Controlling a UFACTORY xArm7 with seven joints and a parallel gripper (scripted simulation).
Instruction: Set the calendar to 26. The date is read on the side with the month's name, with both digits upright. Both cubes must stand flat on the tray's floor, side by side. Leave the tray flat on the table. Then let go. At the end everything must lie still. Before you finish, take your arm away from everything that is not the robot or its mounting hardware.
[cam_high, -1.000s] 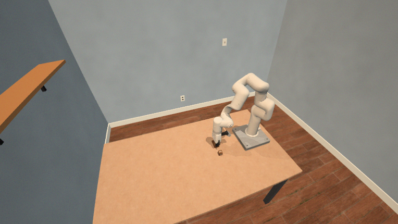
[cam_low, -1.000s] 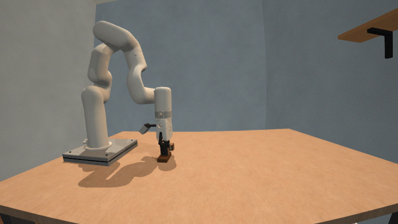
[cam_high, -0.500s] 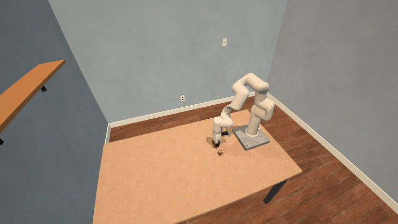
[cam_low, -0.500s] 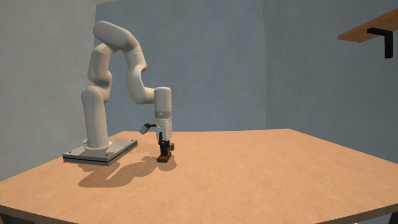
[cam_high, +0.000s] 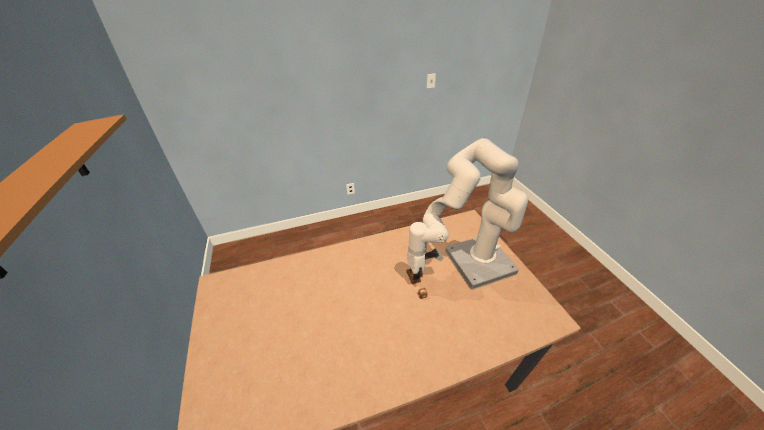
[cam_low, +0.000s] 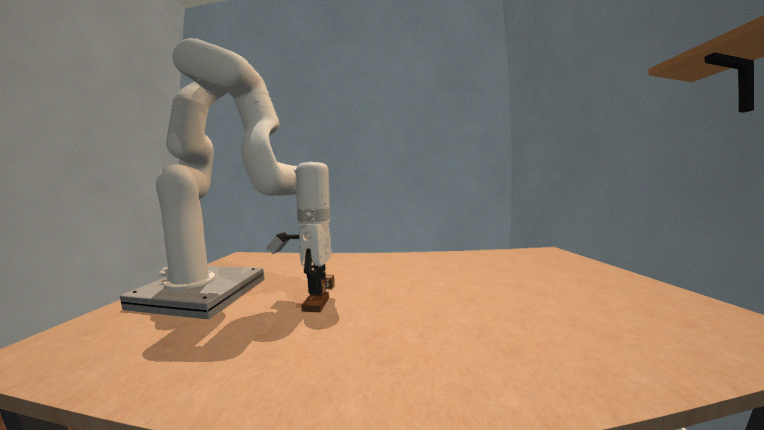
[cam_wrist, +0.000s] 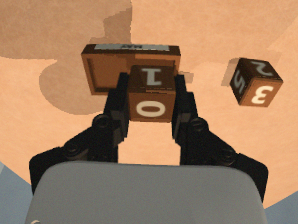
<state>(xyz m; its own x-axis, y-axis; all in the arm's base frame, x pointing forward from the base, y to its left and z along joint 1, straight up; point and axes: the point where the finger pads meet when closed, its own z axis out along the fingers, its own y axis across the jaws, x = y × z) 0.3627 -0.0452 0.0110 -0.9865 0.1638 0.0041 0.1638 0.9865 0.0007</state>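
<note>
My gripper is now 40 mm above the brown tray and 20 mm to the left of it. Also, from my hand: brown cube 10 mm below.
</note>
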